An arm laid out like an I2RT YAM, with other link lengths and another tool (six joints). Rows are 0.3 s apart.
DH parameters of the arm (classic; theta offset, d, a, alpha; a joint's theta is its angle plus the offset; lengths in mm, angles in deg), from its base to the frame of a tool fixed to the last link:
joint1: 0 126.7 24 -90
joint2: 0 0 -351.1 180
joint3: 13.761 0 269.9 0
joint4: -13.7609 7.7 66.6 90
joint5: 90 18.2 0 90
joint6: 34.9 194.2 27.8 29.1
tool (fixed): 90 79.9 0 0
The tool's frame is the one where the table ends.
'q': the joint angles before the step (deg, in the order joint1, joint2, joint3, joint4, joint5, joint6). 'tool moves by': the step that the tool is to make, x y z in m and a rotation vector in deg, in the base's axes. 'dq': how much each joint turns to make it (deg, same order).
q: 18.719 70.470 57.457 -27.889 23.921 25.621
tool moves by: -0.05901 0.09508 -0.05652 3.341 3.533 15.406
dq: 16.824 -7.605 -11.784 0.738 -2.061 4.685
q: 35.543 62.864 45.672 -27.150 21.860 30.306
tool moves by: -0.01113 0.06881 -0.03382 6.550 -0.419 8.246
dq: 7.776 0.693 -7.757 11.765 -3.599 3.401
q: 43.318 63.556 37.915 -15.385 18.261 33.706
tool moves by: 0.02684 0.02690 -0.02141 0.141 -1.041 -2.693
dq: 2.925 9.942 -0.593 10.162 4.645 3.444
